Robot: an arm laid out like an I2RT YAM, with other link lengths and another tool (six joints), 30 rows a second.
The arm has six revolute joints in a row. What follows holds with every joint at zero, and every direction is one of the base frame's. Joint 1 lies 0.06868 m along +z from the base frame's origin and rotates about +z. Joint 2 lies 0.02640 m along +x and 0.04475 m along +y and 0.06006 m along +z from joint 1 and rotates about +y. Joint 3 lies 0.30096 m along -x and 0.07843 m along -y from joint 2 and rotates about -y. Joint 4 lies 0.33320 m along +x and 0.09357 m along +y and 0.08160 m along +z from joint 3 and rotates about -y. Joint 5 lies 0.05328 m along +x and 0.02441 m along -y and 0.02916 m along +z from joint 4 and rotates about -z. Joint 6 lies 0.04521 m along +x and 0.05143 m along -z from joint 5 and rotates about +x. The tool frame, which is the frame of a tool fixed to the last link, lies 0.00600 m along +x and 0.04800 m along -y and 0.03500 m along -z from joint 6; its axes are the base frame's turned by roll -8.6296, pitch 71.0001 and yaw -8.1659 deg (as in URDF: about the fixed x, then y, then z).
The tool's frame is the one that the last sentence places.
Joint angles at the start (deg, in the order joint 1, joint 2, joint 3, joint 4, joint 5, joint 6): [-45.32, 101.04, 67.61, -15.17, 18.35, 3.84]
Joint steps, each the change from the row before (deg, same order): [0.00, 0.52, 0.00, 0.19, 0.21, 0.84]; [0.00, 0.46, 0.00, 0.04, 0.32, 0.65]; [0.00, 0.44, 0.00, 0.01, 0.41, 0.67]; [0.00, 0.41, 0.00, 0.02, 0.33, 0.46]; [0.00, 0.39, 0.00, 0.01, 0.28, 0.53]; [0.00, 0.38, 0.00, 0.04, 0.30, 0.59]
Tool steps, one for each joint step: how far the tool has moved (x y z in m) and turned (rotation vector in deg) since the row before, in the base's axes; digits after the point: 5 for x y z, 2 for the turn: [0.00063, -0.00006, -0.00394, 0.30, -0.22, -0.74]; [0.00025, 0.00008, -0.00335, 0.26, 0.03, -0.67]; [0.00011, 0.00017, -0.00315, 0.22, 0.08, -0.75]; [0.00012, 0.00003, -0.00287, 0.19, 0.15, -0.54]; [0.00014, 0.00012, -0.00281, 0.21, 0.07, -0.56]; [0.00016, 0.00015, -0.00277, 0.18, 0.01, -0.62]
